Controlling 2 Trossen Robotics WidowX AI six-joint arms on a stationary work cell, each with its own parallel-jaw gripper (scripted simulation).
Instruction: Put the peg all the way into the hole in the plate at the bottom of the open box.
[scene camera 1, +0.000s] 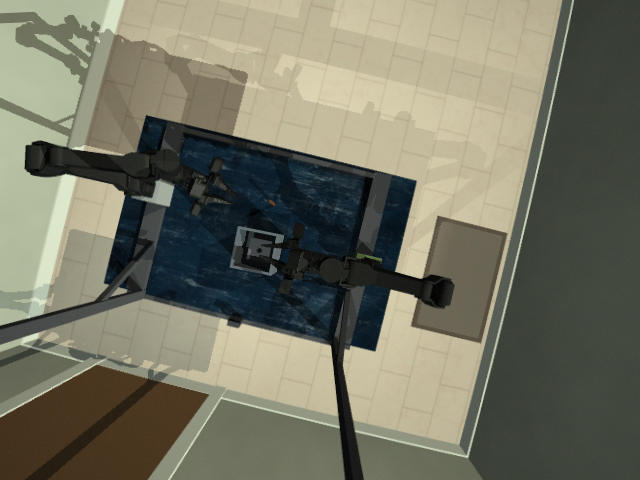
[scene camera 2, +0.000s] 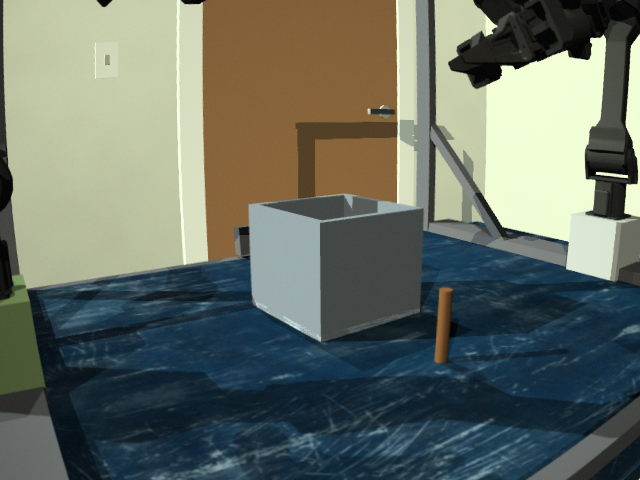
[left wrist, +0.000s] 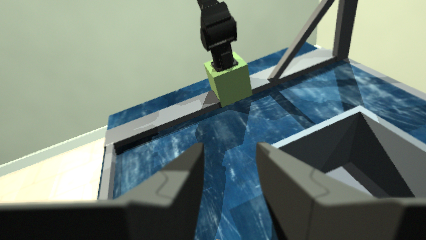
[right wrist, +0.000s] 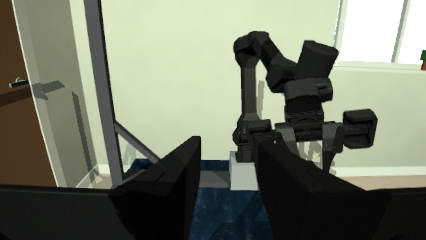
Note:
In view: my left gripper (scene camera 2: 456, 62), my right gripper (scene camera 1: 260, 250), an orange peg (scene camera 2: 445, 294), a grey box (scene camera 2: 335, 269) and a green base block (left wrist: 234, 81).
The grey box is seen too in scene camera 1 (scene camera 1: 242, 240). My left gripper also shows in the left wrist view (left wrist: 229, 150) and in the right wrist view (right wrist: 313, 177). My right gripper also shows in the right wrist view (right wrist: 227, 144). The left wrist view misses the orange peg: it is out of frame. The right wrist view misses the orange peg: it is out of frame.

